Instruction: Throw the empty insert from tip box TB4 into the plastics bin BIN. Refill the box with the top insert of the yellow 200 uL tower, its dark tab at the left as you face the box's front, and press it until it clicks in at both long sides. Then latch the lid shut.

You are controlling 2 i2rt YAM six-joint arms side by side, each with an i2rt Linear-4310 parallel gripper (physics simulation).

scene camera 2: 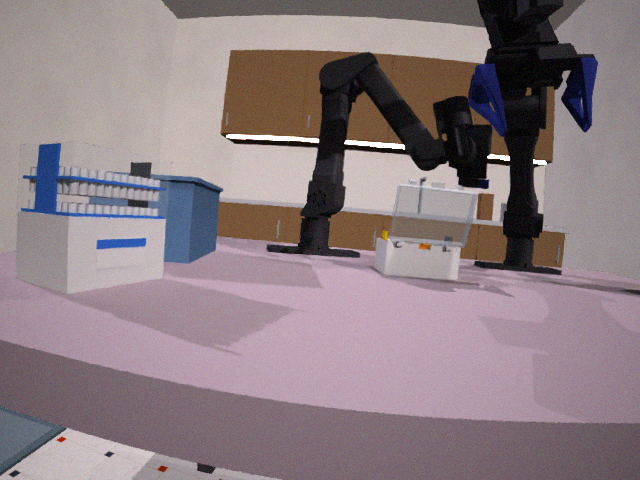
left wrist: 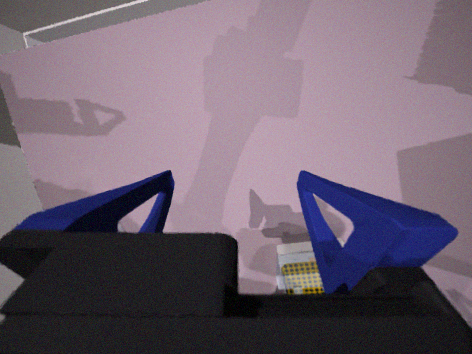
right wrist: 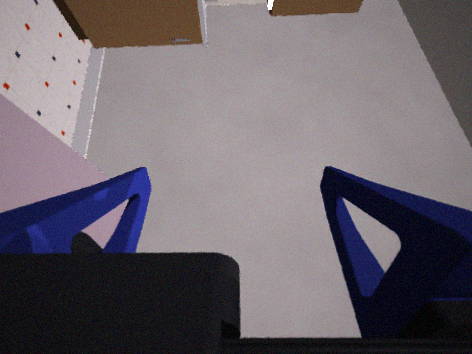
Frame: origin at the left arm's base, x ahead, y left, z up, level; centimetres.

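Seen in the pictures: left gripper, fingertip midpoint: point(scene camera 2: 546, 131) point(left wrist: 235, 177); right gripper, fingertip midpoint: point(scene camera 2: 483, 160) point(right wrist: 235, 176); left arm's base, link origin: point(scene camera 2: 517, 269); right arm's base, link origin: point(scene camera 2: 312, 253).
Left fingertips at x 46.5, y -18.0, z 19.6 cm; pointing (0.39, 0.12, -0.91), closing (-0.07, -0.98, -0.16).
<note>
Offsets run from my left fingertips to a thing's top centre. "spot": to the spot under its first point. Level surfaces: height alone.
A white tip box point(scene camera 2: 417, 264) stands on the table with its clear lid {dx -15.9, dy -9.4, dz -4.9 cm} point(scene camera 2: 433, 211) raised; its label is not readable. In the left wrist view a yellow insert with a grid of dark holes {spot: dx -21.2, dy -7.8, dz -14.7 cm} point(left wrist: 301, 274) shows in a white box point(left wrist: 295, 247), partly behind a finger. My left gripper point(scene camera 2: 545, 132) point(left wrist: 235, 177) is open and empty, high above the table. My right gripper point(right wrist: 235, 176) is open and empty and faces the wall; its fingers are mostly hidden in scene camera 2. The yellow 200 uL tower does not show clearly, and I cannot identify the bin.
A white block with blue racks of white pieces {dx +9.1, dy -45.2, dz -7.2 cm} point(scene camera 2: 118, 258) stands at the picture's left. A blue container {dx -15.6, dy -52.7, dz -7.6 cm} point(scene camera 2: 199, 222) stands behind it. A small yellow piece {spot: dx -20.6, dy -16.0, dz -13.7 cm} point(scene camera 2: 384, 235) shows at the box's left. The pink table {dz -19.6 cm} point(scene camera 2: 361, 351) ends at a front edge.
</note>
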